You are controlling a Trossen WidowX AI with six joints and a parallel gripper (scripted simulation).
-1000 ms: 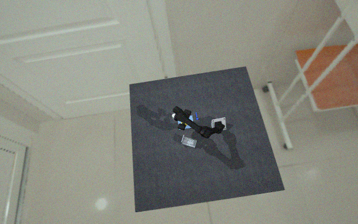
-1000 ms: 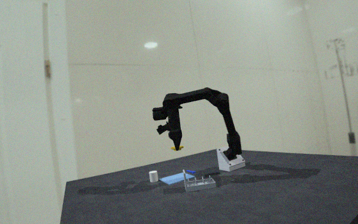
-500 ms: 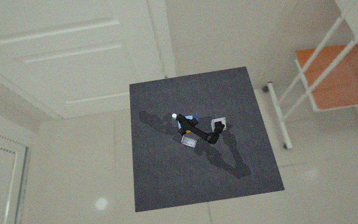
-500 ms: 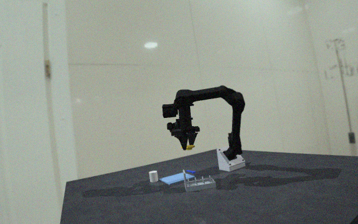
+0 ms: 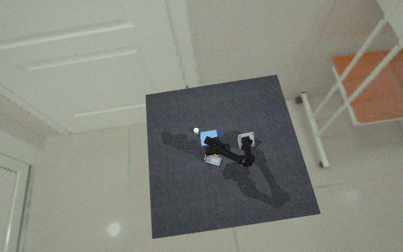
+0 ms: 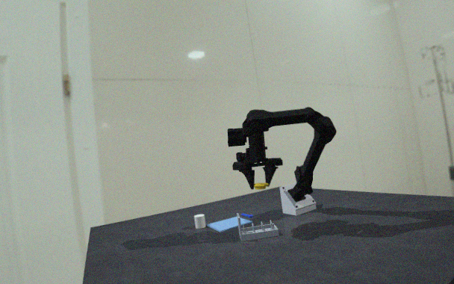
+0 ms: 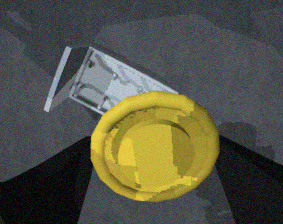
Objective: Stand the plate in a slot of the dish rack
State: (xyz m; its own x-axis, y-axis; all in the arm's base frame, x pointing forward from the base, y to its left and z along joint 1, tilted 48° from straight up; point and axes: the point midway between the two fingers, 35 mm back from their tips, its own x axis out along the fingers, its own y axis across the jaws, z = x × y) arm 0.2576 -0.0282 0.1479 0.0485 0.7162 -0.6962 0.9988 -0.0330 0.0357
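The grey dish rack is 4 cm ahead of my gripper tip, 1 cm to the left of it and 14 cm below it. Also, from my gripper tip: blue spoon 8 cm behind, 24 cm to the right, 16 cm below; then yellow plate 1 cm above; then white cup 14 cm ahead, 28 cm to the right, 13 cm below.
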